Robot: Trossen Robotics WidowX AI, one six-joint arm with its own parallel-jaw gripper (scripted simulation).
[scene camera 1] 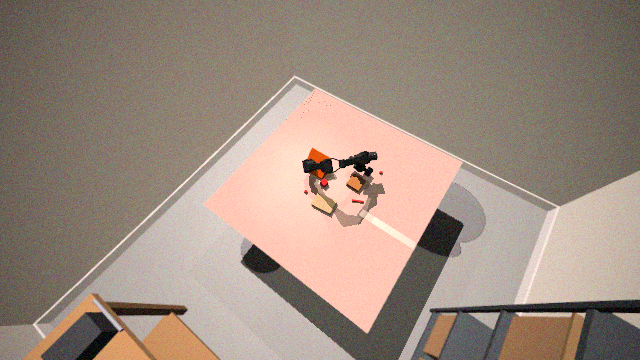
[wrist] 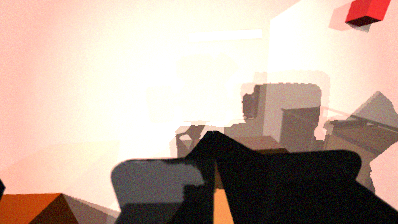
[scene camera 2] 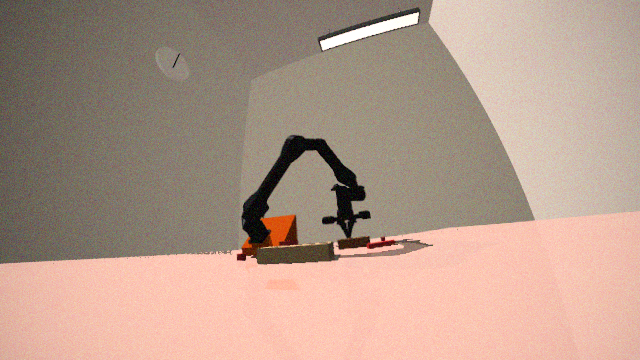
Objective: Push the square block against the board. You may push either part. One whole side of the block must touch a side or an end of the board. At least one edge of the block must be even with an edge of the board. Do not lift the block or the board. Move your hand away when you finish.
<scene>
The gripper is shut and holds nothing. Also in view: a tan board.
The gripper is seen too in the wrist view.
</scene>
